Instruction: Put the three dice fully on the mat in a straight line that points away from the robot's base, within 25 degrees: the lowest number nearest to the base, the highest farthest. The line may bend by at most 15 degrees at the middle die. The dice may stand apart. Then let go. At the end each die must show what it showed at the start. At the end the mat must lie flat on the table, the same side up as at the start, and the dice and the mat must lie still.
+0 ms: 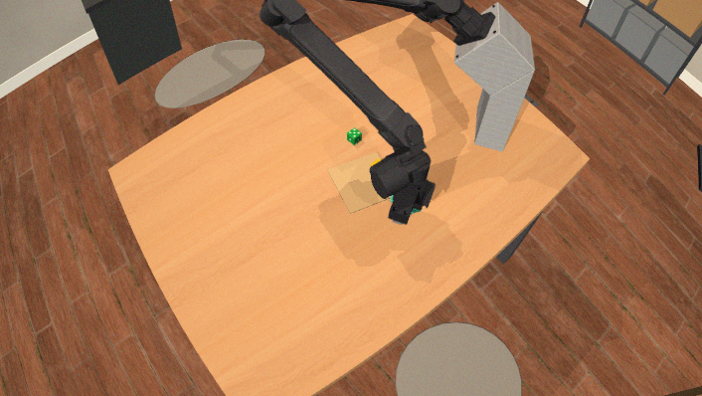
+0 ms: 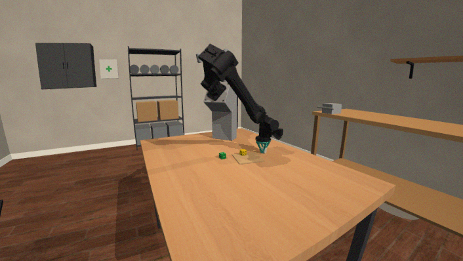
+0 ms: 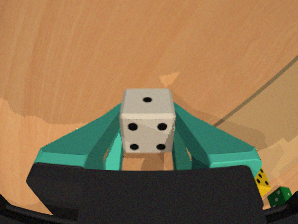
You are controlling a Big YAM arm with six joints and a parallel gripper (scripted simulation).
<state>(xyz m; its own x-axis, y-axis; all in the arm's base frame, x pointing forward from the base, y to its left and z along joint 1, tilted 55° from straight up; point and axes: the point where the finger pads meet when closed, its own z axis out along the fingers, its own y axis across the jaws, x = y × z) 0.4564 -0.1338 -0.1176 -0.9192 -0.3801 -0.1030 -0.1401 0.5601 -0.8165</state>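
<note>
Now: hand 2 cm past the tan mat, 13 cm to the left of it and 1 cm above it. Also, from my hand: yellow die: 6 cm behind, 11 cm to the right, 1 cm above; green die: 12 cm behind, 22 cm to the right; white die: right at my hand.
</note>
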